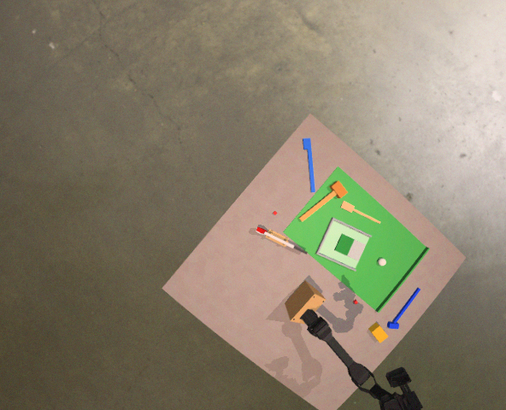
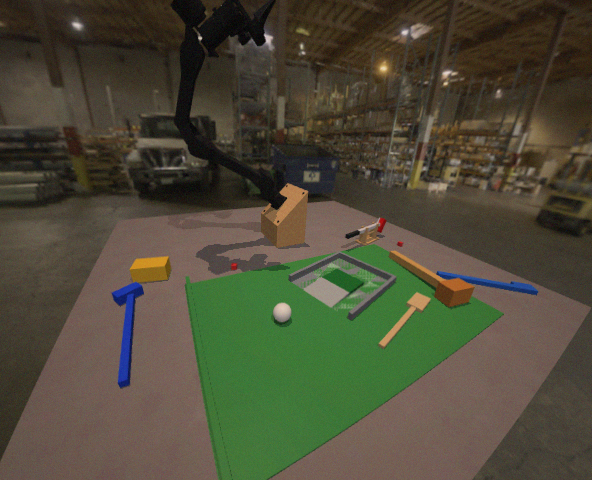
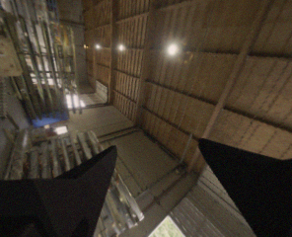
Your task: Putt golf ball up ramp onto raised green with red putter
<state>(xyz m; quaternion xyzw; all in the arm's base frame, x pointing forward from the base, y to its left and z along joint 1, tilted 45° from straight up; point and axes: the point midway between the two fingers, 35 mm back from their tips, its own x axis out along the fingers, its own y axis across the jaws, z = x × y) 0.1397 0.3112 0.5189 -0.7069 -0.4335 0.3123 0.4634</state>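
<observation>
Right now my gripper tip is 8 cm short of the red putter, 44 cm to the right of it and 70 cm above it. Round my gripper tip: green mat: 35 cm ahead, 8 cm to the left, 76 cm below; then yellow block: 36 cm to the right, 74 cm below; then white golf ball: 33 cm ahead, 10 cm to the right, 74 cm below.
</observation>
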